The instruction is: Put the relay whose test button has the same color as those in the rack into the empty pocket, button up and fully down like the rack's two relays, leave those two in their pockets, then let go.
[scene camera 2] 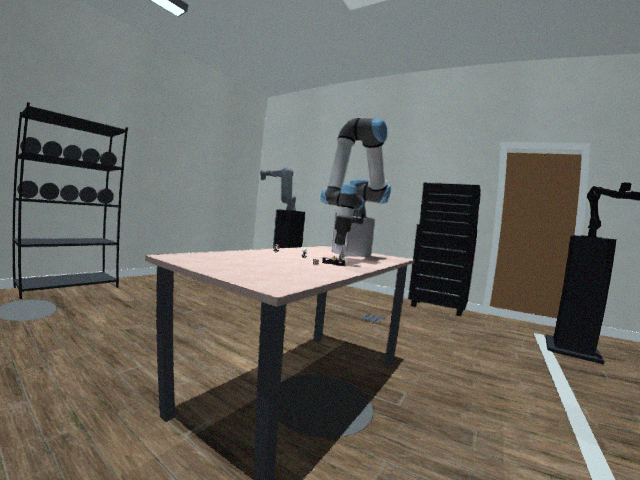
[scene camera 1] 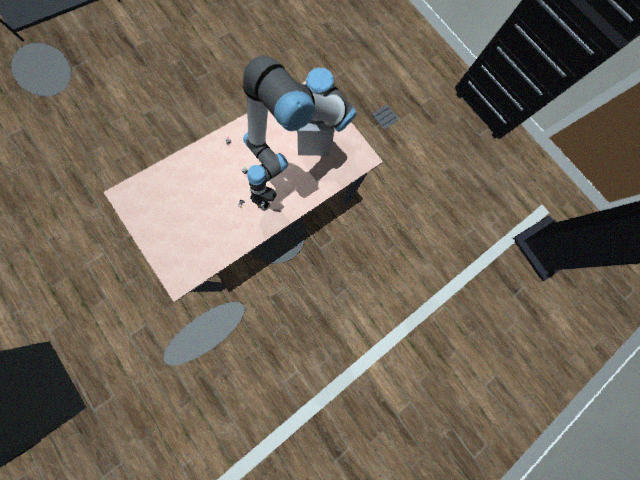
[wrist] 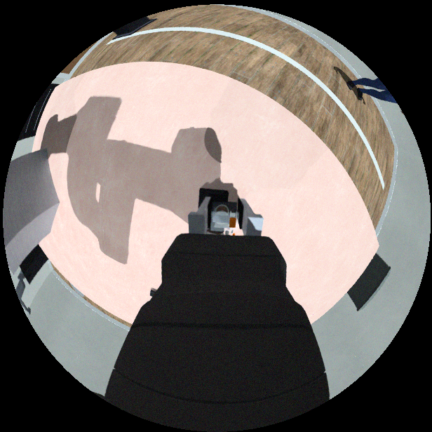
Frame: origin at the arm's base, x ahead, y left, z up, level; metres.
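Seen in the pictures: gripper, fingertip midpoint: [scene camera 2: 342, 258] [scene camera 1: 263, 205]; arm's base, link origin: [scene camera 2: 353, 215].
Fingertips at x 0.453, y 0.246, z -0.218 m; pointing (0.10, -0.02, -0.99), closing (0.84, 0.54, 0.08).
Observation:
Offsets run from my fingertips to a thing's top centre. Level surfaces: height alone.
A relay with an orange button [wrist: 232, 221] and a clear housing is between the two fingers of my gripper [wrist: 224, 206] [scene camera 2: 341, 254], which is shut on it; its button faces the wrist camera. The black rack [wrist: 214, 193] [scene camera 2: 326, 260] lies under the fingers; in scene camera 1 the gripper mostly covers it. White and orange bits of a rack relay [wrist: 229, 232] show just below the held relay in the wrist view. The pockets and the held relay's bottom are hidden, so its depth cannot be told.
Three small loose parts lie on the pink table @[0.032 m down] [scene camera 1: 170, 222] [scene camera 2: 232, 266]: one @[0.074 m right, 0.105 m ahead, 0.011 m down] [scene camera 1: 241, 203] [scene camera 2: 315, 261] beside the rack, another @[0.239 m right, 0.001 m back, 0.012 m up] [scene camera 1: 245, 170] [scene camera 2: 303, 253] farther back, and one @[0.449 m right, 0.001 m ahead, 0.012 m up] [scene camera 1: 227, 140] [scene camera 2: 276, 248] near the far edge. The grey arm base [scene camera 1: 314, 142] stands behind.

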